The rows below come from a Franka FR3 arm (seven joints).
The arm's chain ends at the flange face. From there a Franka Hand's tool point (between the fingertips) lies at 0.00 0.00 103.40 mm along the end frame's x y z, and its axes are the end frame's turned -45 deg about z.
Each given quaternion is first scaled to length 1.
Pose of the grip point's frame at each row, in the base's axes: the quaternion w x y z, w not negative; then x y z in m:
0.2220, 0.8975, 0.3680, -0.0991, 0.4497, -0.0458, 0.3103
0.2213, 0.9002, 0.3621, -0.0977, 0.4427, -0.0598, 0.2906
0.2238, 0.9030, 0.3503, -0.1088, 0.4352, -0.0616, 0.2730
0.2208, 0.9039, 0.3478, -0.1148, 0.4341, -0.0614, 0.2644
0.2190, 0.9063, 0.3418, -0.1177, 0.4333, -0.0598, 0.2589
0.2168, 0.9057, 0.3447, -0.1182, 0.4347, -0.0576, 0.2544
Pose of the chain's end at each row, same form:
0.2430, 0.9700, -0.0035, -0.0066, 0.4512, 0.0029, 0.4015
0.2418, 0.9702, -0.0100, -0.0056, 0.4443, -0.0113, 0.3819
0.2484, 0.9683, -0.0219, -0.0149, 0.4393, -0.0119, 0.3636
0.2479, 0.9682, -0.0246, -0.0216, 0.4397, -0.0119, 0.3550
0.2474, 0.9681, -0.0310, -0.0249, 0.4399, -0.0104, 0.3495
0.2455, 0.9686, -0.0281, -0.0262, 0.4414, -0.0086, 0.3452

